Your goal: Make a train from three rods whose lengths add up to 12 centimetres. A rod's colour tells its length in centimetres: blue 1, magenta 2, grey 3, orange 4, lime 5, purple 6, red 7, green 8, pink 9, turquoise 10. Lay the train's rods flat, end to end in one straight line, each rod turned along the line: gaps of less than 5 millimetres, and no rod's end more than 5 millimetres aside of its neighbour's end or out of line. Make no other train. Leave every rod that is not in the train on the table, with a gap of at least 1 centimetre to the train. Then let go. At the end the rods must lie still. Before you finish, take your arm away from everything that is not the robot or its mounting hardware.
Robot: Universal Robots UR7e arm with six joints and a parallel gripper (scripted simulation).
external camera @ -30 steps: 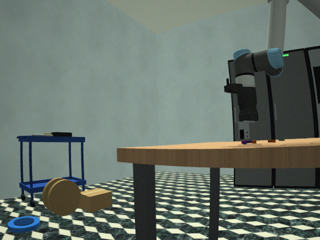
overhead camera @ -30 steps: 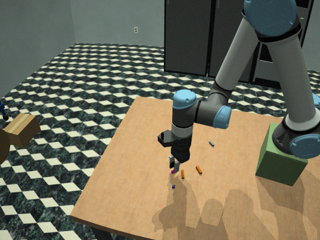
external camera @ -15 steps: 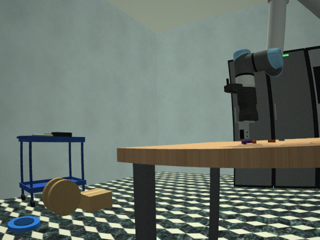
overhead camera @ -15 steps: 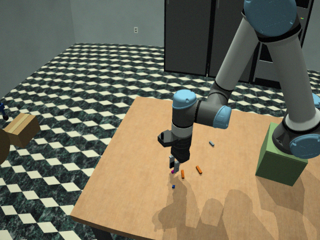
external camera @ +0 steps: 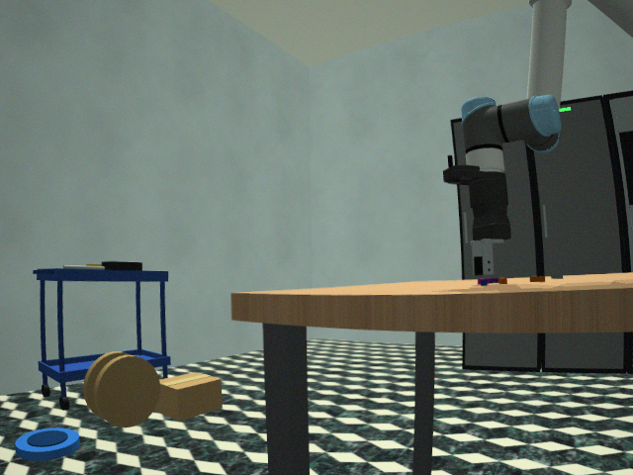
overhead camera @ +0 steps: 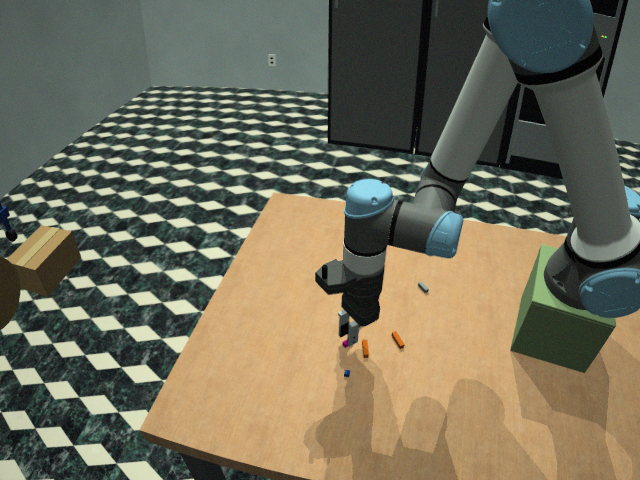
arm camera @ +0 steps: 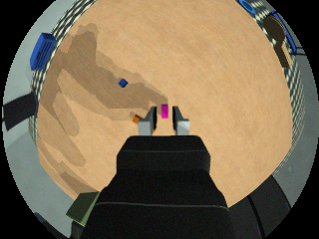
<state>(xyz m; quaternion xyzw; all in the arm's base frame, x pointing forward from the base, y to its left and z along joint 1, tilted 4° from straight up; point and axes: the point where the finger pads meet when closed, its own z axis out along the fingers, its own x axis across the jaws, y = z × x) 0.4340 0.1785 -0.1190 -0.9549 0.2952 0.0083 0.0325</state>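
The magenta rod is 3 cm below my hand. Also, from my hand: small blue rod: 8 cm to the left, 3 cm below, 3 cm behind; then grey rod: 22 cm to the right, 11 cm behind, 3 cm below; then purple rod: 7 cm to the right, 3 cm below, 1 cm behind.
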